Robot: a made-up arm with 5 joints.
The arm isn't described. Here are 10 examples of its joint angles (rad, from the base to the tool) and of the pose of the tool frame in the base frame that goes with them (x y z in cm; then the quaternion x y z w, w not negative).
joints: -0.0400 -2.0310 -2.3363 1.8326 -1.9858
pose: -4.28 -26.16 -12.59 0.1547 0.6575 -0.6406 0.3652
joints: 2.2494 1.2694 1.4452 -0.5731 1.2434
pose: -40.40 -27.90 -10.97 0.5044 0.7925 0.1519 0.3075
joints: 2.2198 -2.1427 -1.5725 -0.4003 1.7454
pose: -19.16 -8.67 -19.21 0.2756 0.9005 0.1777 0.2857
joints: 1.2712 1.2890 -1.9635 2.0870 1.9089
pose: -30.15 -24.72 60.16 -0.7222 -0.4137 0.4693 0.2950
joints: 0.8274 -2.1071 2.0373 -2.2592 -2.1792
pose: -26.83 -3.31 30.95 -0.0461 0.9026 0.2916 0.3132
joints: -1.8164 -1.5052 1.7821 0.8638 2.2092
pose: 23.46 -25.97 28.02 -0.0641 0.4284 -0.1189 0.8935
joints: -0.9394 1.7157 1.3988 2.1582 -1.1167
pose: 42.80 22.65 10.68 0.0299 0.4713 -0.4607 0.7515
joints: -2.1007 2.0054 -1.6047 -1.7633 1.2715
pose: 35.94 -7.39 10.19 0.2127 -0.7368 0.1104 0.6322
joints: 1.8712 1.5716 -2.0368 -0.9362 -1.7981
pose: -31.57 -0.33 51.00 0.3131 0.3702 0.0722 0.8716
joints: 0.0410 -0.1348 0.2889 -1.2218 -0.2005
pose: -29.77 -25.32 20.98 -0.5753 0.0063 0.0211 0.8176
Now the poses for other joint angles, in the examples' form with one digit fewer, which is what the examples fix.
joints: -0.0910 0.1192 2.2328 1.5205 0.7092
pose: 30.5 -24.8 -42.7 0.505 -0.513 0.521 0.459
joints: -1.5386 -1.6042 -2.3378 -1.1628 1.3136
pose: 19.8 22.6 -26.4 0.731 -0.323 -0.466 0.380
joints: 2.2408 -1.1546 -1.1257 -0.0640 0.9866
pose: -40.7 -26.7 20.3 0.522 0.743 -0.418 0.011
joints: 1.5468 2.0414 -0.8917 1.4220 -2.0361
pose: -28.9 6.0 10.0 -0.522 -0.444 0.498 0.531
